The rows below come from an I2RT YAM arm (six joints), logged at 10 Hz.
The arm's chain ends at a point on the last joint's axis. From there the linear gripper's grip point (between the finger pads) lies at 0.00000 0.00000 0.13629 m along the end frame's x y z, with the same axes.
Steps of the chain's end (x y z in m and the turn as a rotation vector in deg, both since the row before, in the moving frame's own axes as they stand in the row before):
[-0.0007 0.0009 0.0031 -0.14 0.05 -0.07]
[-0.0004 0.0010 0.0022 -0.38 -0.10 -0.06]
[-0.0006 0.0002 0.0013 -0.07 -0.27 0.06]
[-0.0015 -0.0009 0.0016 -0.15 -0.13 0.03]
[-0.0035 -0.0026 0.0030 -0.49 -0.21 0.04]
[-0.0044 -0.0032 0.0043 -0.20 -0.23 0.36]
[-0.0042 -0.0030 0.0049 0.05 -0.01 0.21]
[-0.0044 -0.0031 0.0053 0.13 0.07 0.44]
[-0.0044 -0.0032 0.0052 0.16 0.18 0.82]
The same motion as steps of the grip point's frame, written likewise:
[-0.0006 0.0012 0.0031 -0.14 0.05 -0.07]
[-0.0006 0.0019 0.0022 -0.38 -0.10 -0.06]
[-0.0012 0.0004 0.0013 -0.07 -0.27 0.06]
[-0.0018 -0.0005 0.0016 -0.15 -0.13 0.03]
[-0.0040 -0.0014 0.0030 -0.49 -0.21 0.04]
[-0.0049 -0.0027 0.0043 -0.20 -0.23 0.36]
[-0.0042 -0.0031 0.0049 0.05 -0.01 0.21]
[-0.0042 -0.0034 0.0053 0.13 0.07 0.44]
[-0.0040 -0.0036 0.0052 0.16 0.18 0.82]

